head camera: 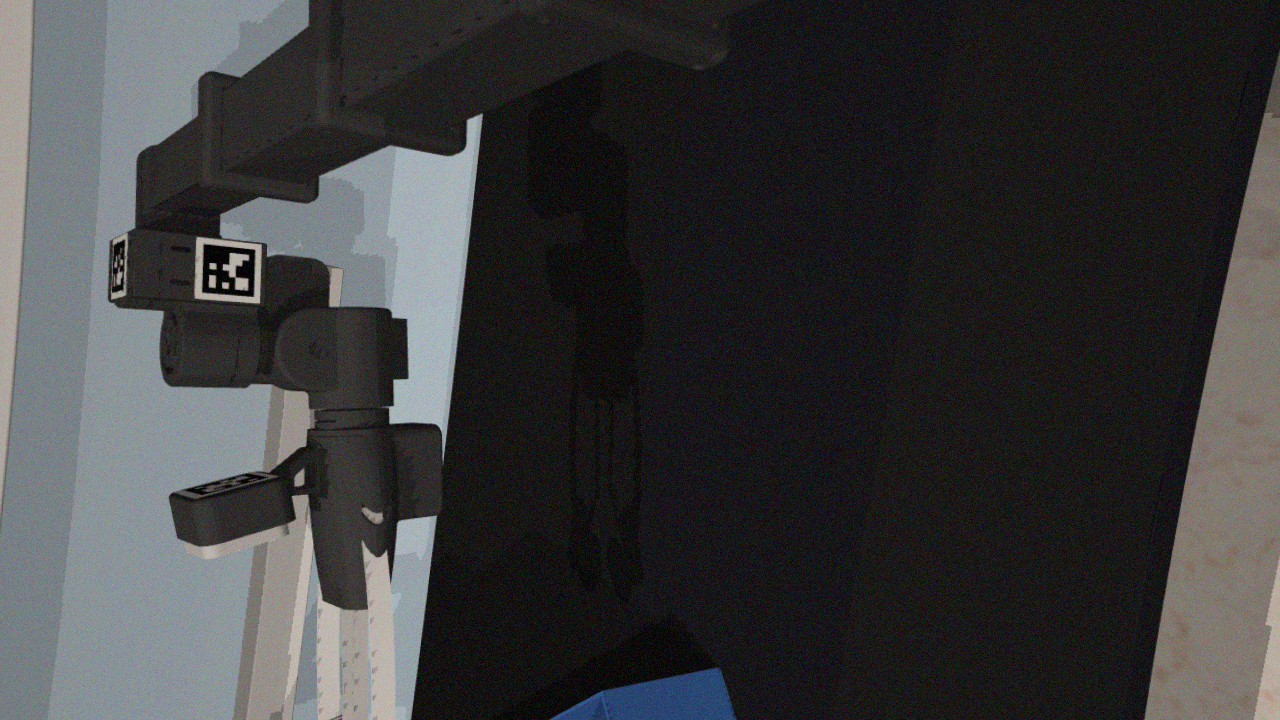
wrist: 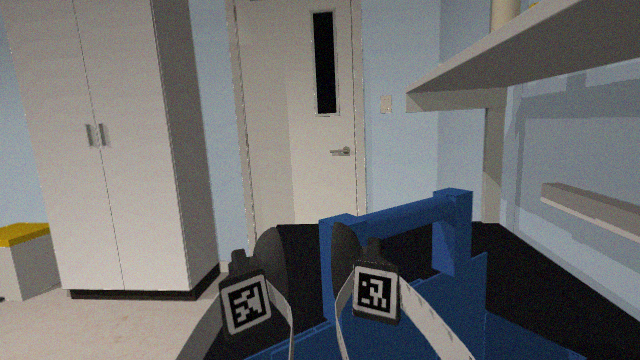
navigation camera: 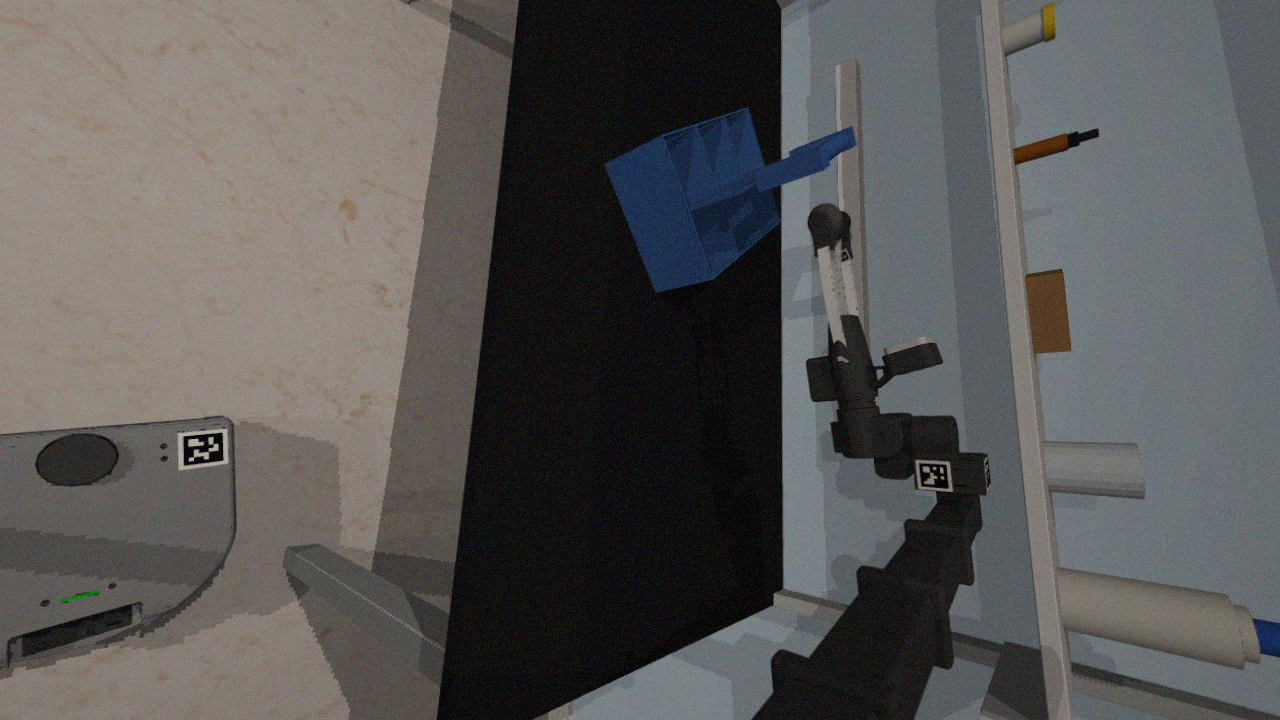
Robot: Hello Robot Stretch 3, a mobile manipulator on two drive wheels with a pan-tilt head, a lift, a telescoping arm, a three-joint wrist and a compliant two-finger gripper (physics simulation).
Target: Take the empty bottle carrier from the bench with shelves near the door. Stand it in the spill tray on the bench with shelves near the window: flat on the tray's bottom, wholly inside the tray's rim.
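Pixels of known places: gripper, fingertip midpoint: (navigation camera: 827, 208); robot's base, origin of the base link: (navigation camera: 79, 456).
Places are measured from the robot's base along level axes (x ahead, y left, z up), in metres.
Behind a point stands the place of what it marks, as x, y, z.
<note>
The blue bottle carrier (navigation camera: 687, 209) {0.296, -0.559, 0.872} (wrist: 447, 312) (head camera: 653, 703) {0.215, -0.603, 0.833} stands on the black top of the bench (navigation camera: 625, 465) {-0.062, -0.510, 0.762} (wrist: 521, 257) (head camera: 895, 357) {-0.029, -0.450, 0.762}. Its handle bar (wrist: 397, 218) (navigation camera: 815, 155) {0.328, -0.609, 1.037} runs away to the right in the wrist view. My gripper (wrist: 306, 250) {0.253, -0.593, 1.051} (navigation camera: 827, 220) {0.253, -0.593, 1.051} is open and holds nothing. In the wrist view the near post of the handle shows in the gap between the fingertips; I cannot tell whether it is between them or just beyond. In the head view only the wrist and the upper fingers (head camera: 356, 653) show.
A shelf board (wrist: 496, 64) hangs over the bench at the right, and a pale rail (wrist: 585, 203) (navigation camera: 846, 100) {0.663, -1.140, 0.936} runs along the blue wall behind it. Ahead are a door (wrist: 318, 163), a tall white cabinet (wrist: 100, 148) and a yellow-topped box (wrist: 21, 237).
</note>
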